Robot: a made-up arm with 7 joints. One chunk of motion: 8 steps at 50 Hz.
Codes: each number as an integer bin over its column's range. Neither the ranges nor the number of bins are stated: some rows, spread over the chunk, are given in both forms.
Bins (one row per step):
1: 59 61 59 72 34 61
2: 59 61 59 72 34 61
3: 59 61 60 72 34 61
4: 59 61 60 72 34 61
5: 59 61 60 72 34 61
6: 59 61 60 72 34 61
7: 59 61 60 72 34 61
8: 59 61 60 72 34 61
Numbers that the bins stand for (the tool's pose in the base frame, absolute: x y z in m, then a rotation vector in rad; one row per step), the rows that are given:
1: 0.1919 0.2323 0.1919 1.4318 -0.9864 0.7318
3: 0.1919 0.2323 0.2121 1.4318 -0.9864 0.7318
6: 0.1919 0.2323 0.2121 1.4318 -0.9864 0.7318
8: 0.1919 0.2323 0.2121 1.4318 -0.9864 0.7318
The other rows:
2: 0.1919 0.2323 0.1919 1.4318 -0.9864 0.7318
4: 0.1919 0.2323 0.2121 1.4318 -0.9864 0.7318
5: 0.1919 0.2323 0.2121 1.4318 -0.9864 0.7318
7: 0.1919 0.2323 0.2121 1.4318 -0.9864 0.7318

